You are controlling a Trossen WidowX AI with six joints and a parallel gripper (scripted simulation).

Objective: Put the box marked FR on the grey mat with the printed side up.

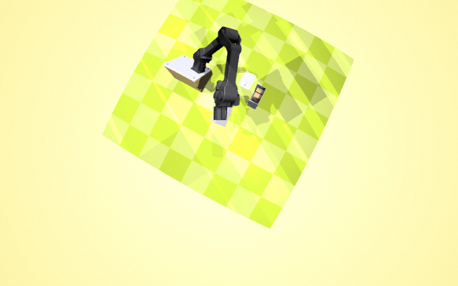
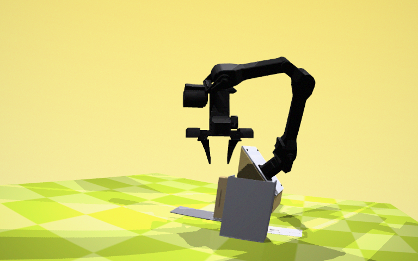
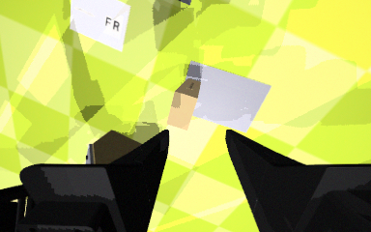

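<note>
Now: gripper tip 10 mm short of the grey mat, 40 mm to the left of it and 160 mm above it. Also, from my gripper tip: thin white slab: 20 mm ahead, 220 mm to the left, 160 mm below.
</note>
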